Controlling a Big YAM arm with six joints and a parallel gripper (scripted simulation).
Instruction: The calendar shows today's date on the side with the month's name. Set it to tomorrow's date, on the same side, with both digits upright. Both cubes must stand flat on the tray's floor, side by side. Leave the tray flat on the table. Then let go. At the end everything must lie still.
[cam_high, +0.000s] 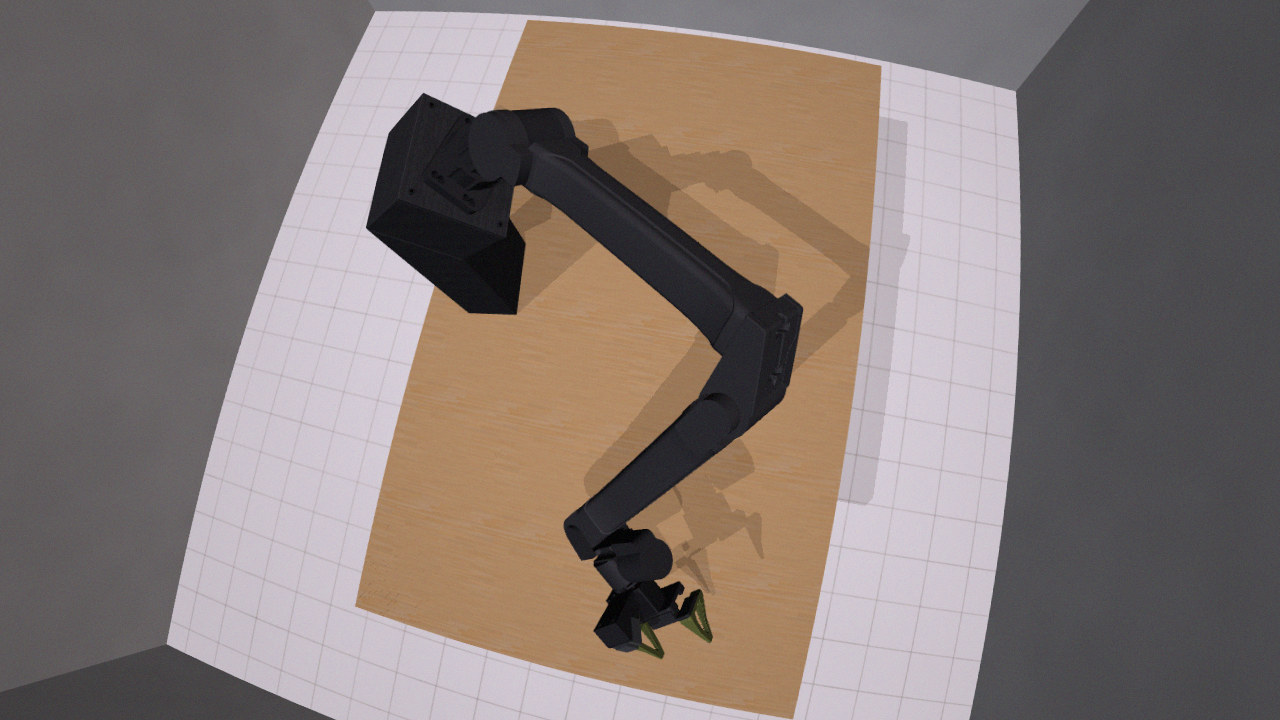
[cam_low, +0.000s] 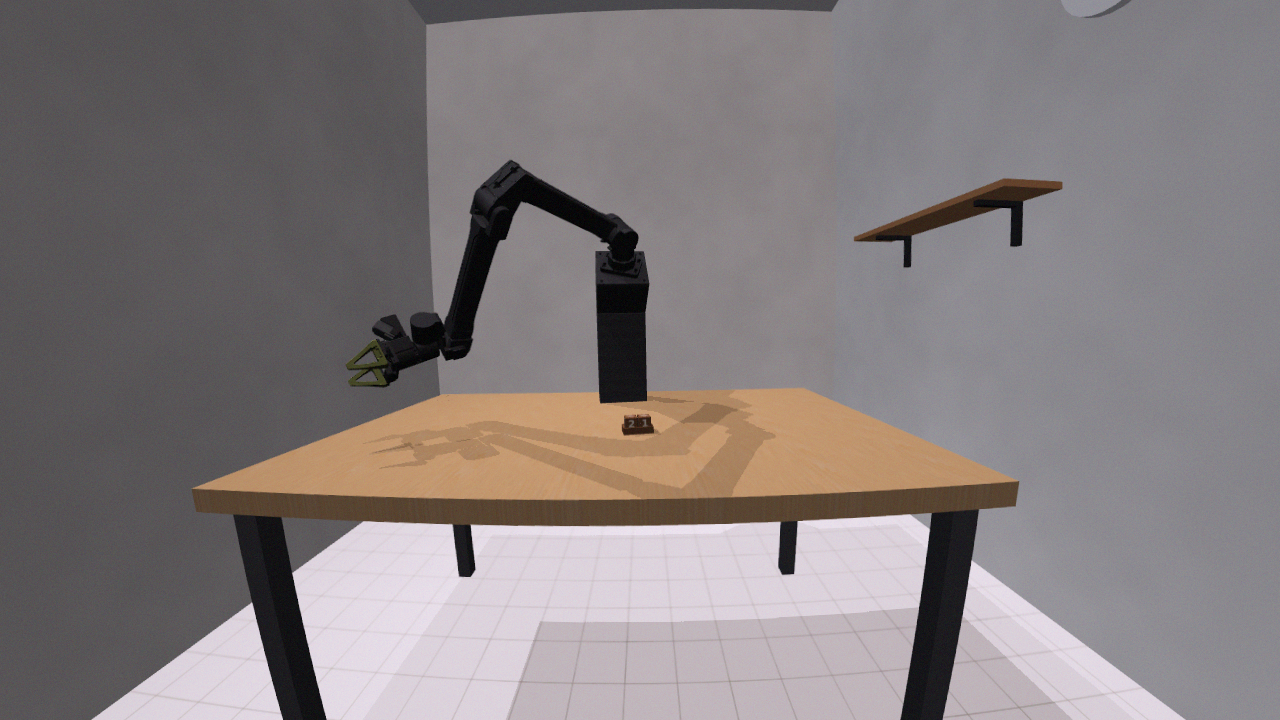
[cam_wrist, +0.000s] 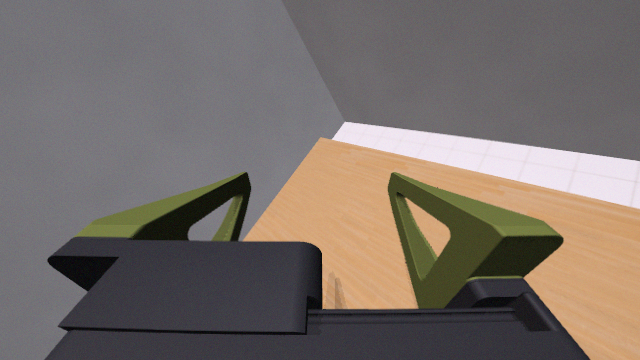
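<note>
The cube lies 57 cm to the left of my hand, 29 cm behind it and 14 cm below it. Also, from my hand: brown calendar tray 58 cm to the left, 30 cm behind, 16 cm below.
</note>
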